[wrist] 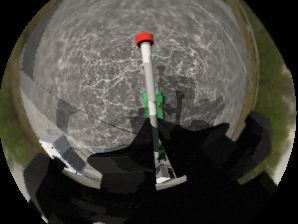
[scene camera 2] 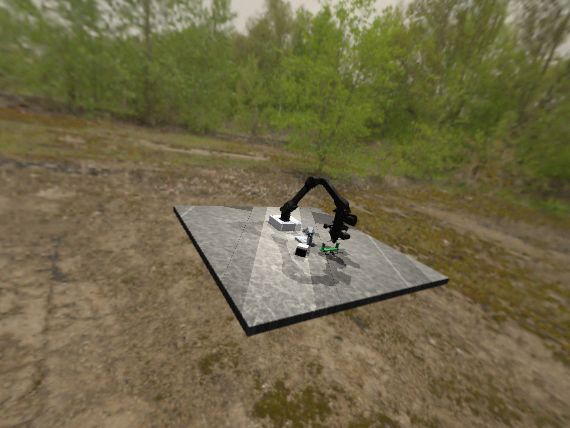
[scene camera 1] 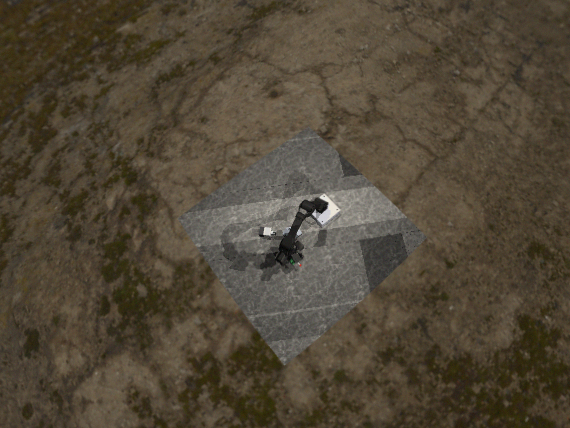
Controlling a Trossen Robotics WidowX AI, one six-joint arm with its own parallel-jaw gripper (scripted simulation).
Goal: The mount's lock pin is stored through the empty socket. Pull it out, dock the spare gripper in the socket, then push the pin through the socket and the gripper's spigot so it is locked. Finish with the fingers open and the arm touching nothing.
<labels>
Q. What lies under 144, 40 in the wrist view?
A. A lock pin.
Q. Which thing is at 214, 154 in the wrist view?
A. My gripper.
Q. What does my gripper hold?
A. A lock pin.
</labels>
